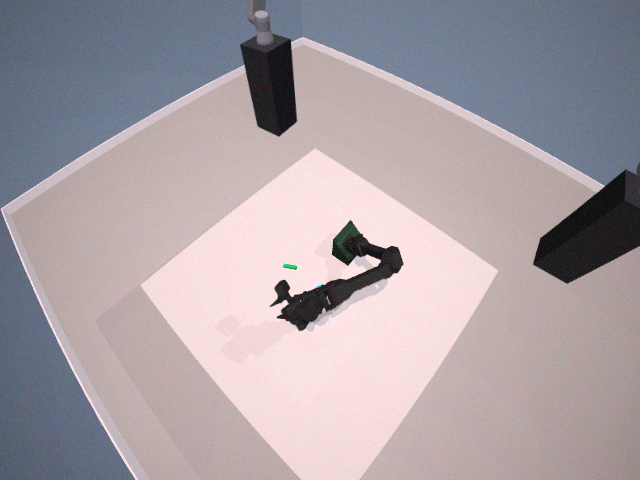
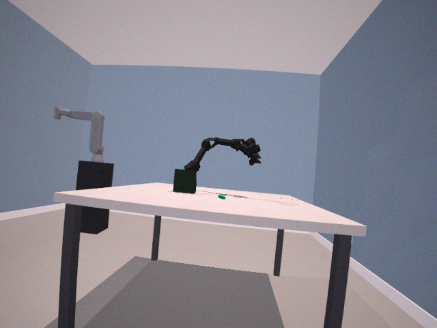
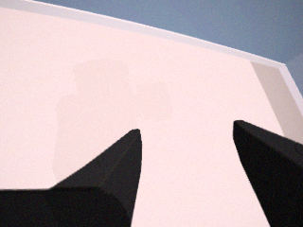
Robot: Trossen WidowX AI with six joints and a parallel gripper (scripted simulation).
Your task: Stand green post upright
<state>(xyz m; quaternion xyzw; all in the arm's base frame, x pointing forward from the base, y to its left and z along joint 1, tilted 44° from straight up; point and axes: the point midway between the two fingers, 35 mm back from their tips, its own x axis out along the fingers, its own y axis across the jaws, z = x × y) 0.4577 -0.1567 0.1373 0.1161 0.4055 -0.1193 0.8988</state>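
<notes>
Now: gripper tip 260 mm past the green post, 260 mm above it and 150 mm to the left of it. Round my gripper tip: cyan circle 260 mm below, 240 mm behind, 40 mm to the left.
</notes>
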